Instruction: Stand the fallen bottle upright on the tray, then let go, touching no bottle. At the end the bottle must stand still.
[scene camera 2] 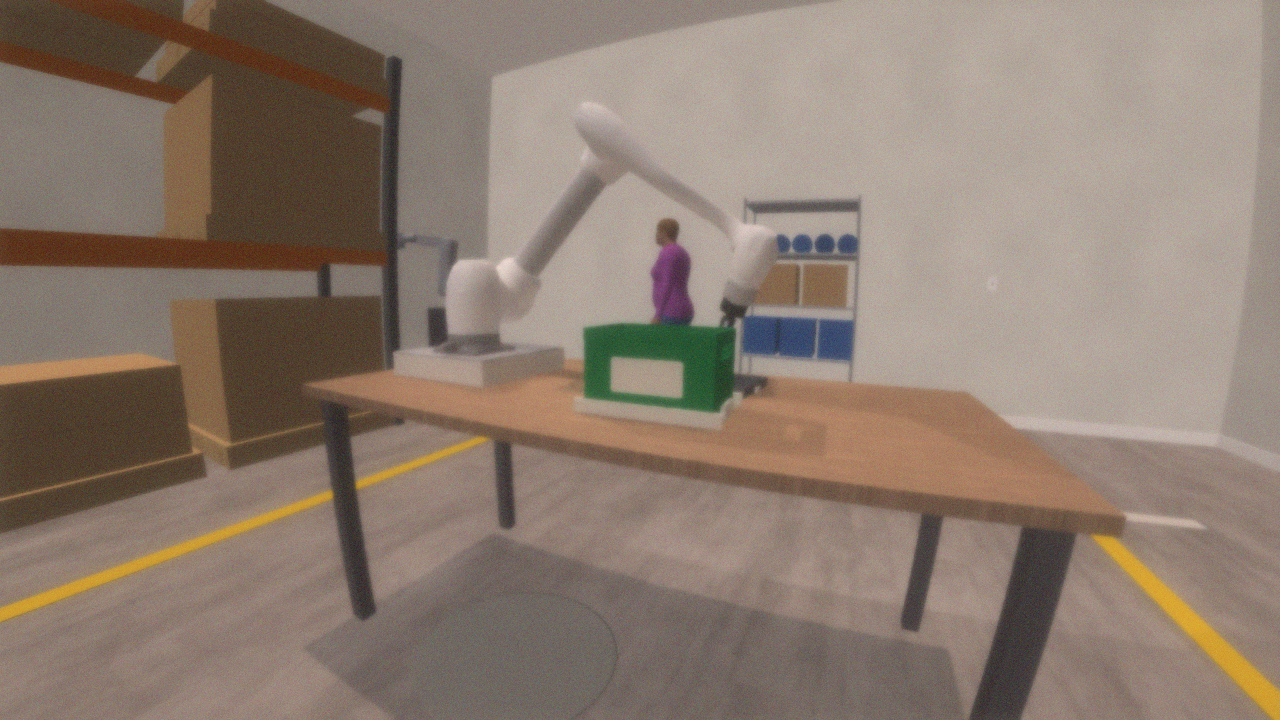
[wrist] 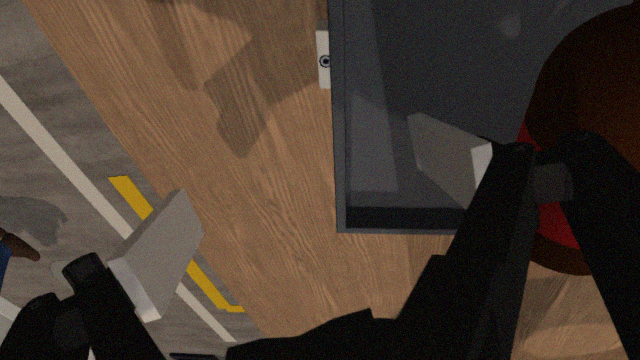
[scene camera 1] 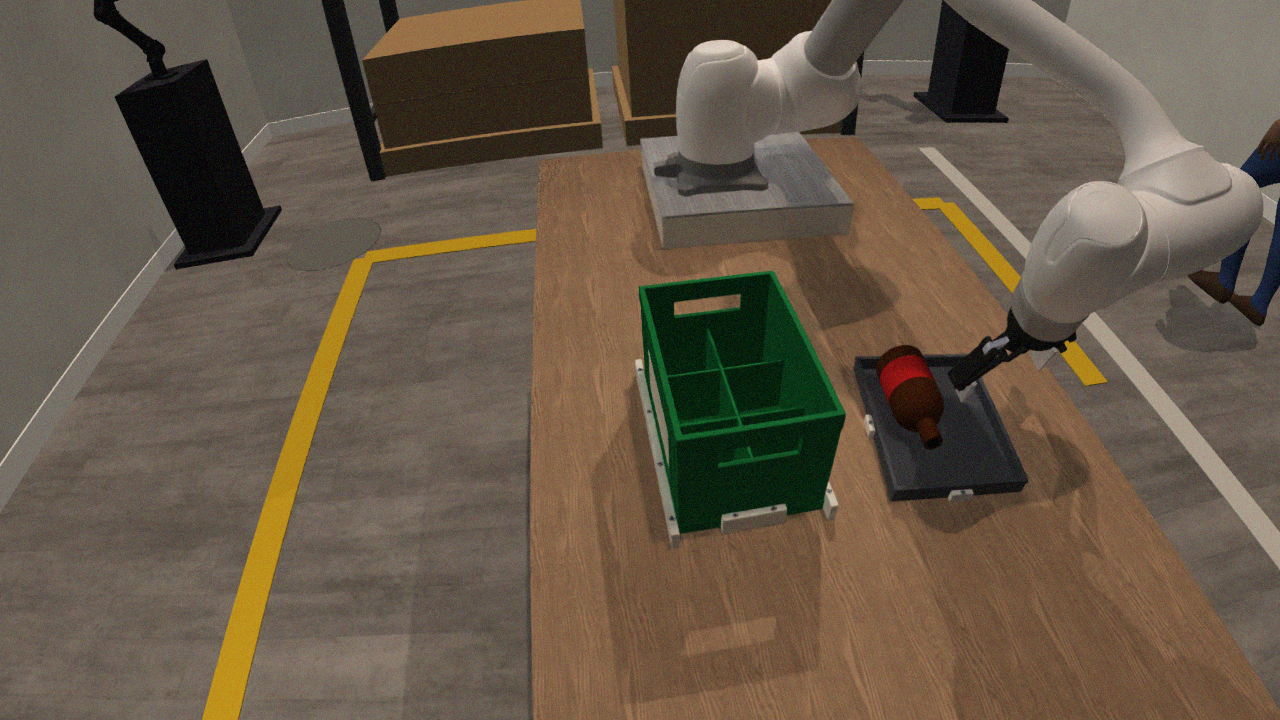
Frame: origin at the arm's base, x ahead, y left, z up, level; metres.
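Seen in the pictures: gripper, fingertip midpoint: (wrist: 301,176) (scene camera 1: 998,377); arm's base, origin of the base link: (scene camera 2: 474,351) (scene camera 1: 716,173).
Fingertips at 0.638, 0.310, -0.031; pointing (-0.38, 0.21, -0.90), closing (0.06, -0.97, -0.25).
Observation:
Pixels of each thing's middle, then the offset from my fingertips to it, as dx, dy, dz. Level surfaces: height alone.
- brown bottle with a red label, body centre: (wrist: 619,111) (scene camera 1: 915,401) +0.025, -0.152, +0.001
- green crate with compartments, body centre: (scene camera 1: 729,395) (scene camera 2: 662,368) +0.014, -0.421, +0.047
- wooden table, its level: dz -0.040
The brown bottle with a red label (scene camera 1: 905,376) (wrist: 590,75) lies on its side on the dark tray (scene camera 1: 980,447) (wrist: 365,150). In scene camera 1 its neck points towards the tray's front and its base is near the back rim. My gripper (scene camera 1: 1004,374) (wrist: 301,176) is open and empty, right of the bottle. One finger is low over the tray, beside the bottle; the other is out past the tray's right rim. In the wrist view the inner finger covers part of the label, and the neck does not show. In scene camera 2 the crate hides the bottle.
A green crate with compartments (scene camera 1: 760,494) (scene camera 2: 707,371) stands left of the tray on the wooden table (scene camera 1: 599,608) (scene camera 2: 895,447), held by white brackets. The arm's base plate (scene camera 1: 751,223) is at the back. A person (scene camera 2: 671,277) stands beyond the table.

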